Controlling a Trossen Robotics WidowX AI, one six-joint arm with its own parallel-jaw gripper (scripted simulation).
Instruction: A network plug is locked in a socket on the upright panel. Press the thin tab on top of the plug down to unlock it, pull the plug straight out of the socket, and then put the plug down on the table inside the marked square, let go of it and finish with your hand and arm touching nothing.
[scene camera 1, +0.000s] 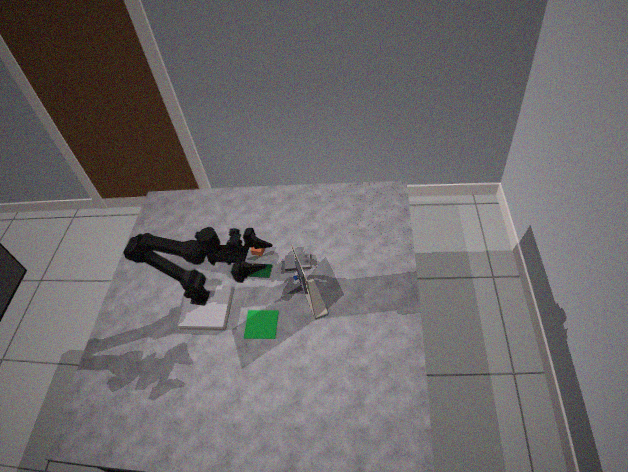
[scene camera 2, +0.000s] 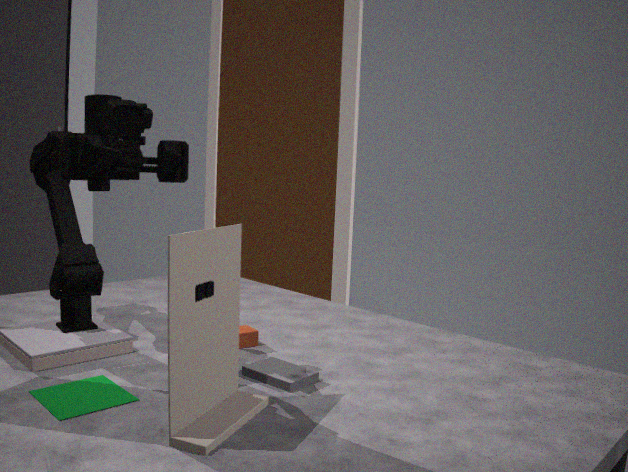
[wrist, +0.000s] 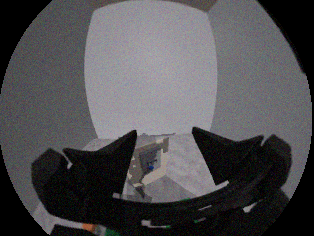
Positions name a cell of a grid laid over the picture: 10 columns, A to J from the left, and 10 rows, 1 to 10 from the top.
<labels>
The gripper shows in scene camera 1 (E6), in scene camera 2 (C4) and in the wrist view (F6).
</labels>
